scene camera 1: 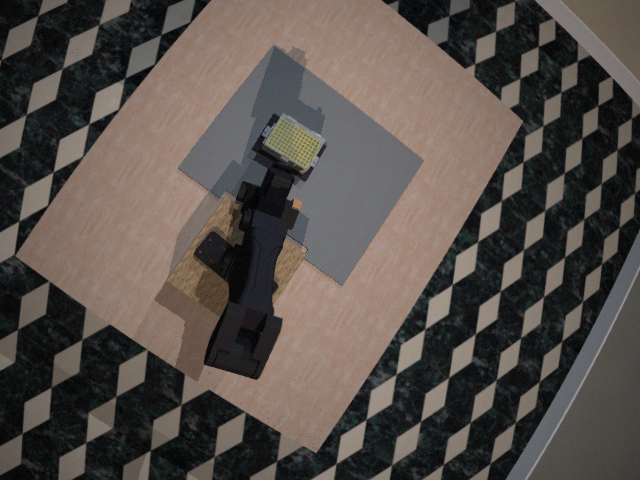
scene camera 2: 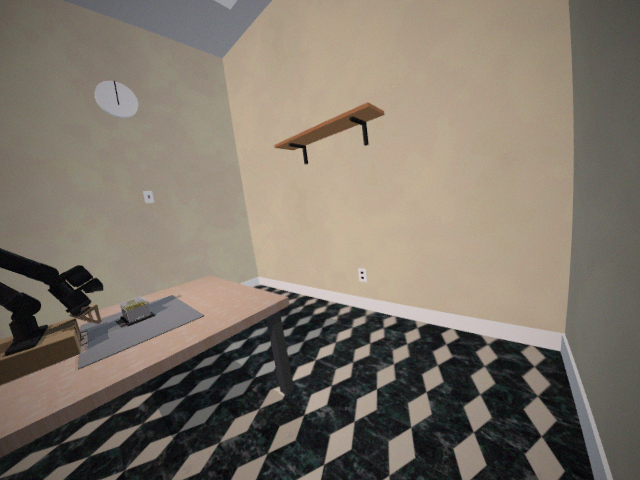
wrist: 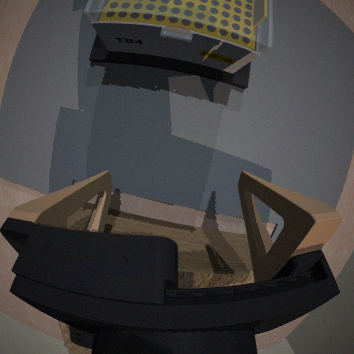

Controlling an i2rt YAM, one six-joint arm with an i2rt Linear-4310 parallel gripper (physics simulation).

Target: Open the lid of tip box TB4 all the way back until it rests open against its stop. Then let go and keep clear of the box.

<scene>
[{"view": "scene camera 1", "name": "gripper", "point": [269, 198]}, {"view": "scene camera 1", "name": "clear lid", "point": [295, 142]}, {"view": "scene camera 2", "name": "grey mat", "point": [111, 336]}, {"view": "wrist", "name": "gripper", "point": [174, 177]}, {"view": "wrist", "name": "clear lid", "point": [252, 32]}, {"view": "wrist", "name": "grey mat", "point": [175, 137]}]
</scene>
